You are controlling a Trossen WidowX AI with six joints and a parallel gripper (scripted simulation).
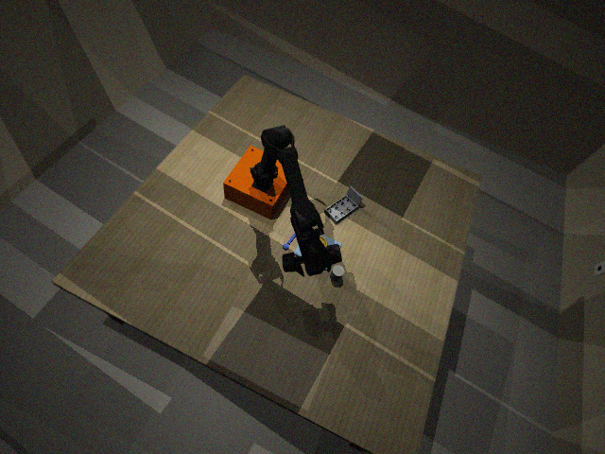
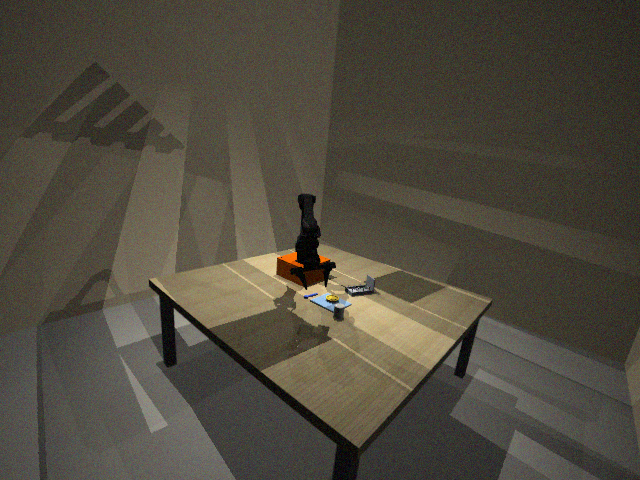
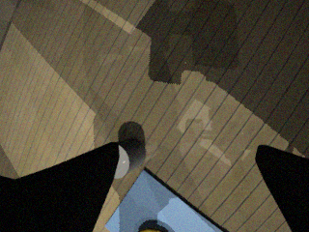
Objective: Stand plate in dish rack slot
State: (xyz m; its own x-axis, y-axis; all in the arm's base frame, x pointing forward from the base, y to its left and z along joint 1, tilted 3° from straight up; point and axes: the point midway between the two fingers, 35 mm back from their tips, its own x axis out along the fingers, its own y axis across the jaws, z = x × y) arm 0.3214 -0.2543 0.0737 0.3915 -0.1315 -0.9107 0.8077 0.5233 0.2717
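The yellow plate is 40 mm behind my gripper tip, 180 mm to the left of it and 110 mm below it. Also, from my gripper tip: light blue mat (40 mm behind, 160 mm to the left, 130 mm below); then white cup (70 mm ahead, 90 mm to the left, 110 mm below); then grey dish rack (20 mm behind, 370 mm to the left, 110 mm below).
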